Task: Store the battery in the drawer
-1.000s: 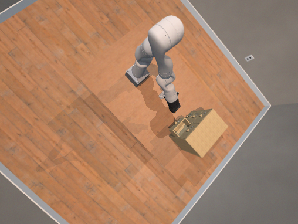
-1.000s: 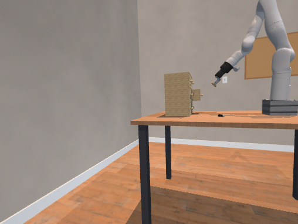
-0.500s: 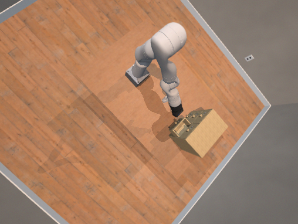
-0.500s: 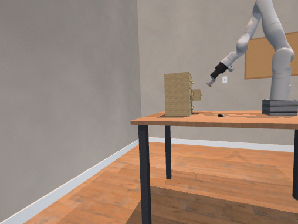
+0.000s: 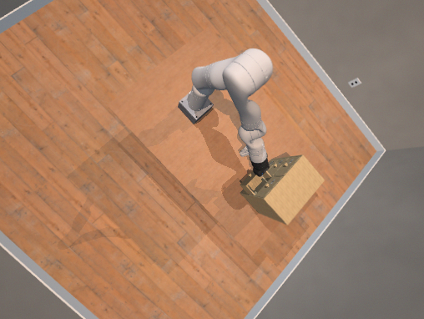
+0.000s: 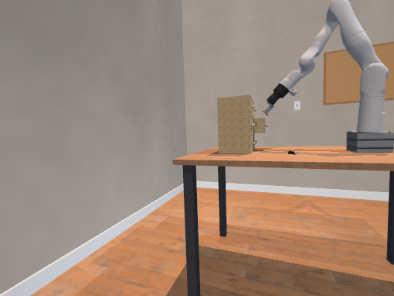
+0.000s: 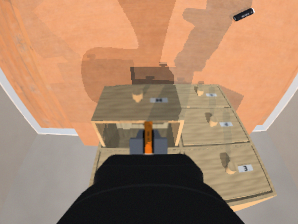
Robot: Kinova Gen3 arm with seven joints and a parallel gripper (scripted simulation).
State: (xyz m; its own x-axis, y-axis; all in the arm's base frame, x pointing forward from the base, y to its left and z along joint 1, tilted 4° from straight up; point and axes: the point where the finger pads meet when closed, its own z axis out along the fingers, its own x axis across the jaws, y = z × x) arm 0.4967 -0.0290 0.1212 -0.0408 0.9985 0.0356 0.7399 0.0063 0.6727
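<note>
Now: the drawer 11 cm below my hand, 9 cm ahead of it and 1 cm to the right of it. From my hand the other things lie so: AAA battery 1 cm below, 1 cm ahead; then black battery 24 cm below, 21 cm to the left, 13 cm behind.
</note>
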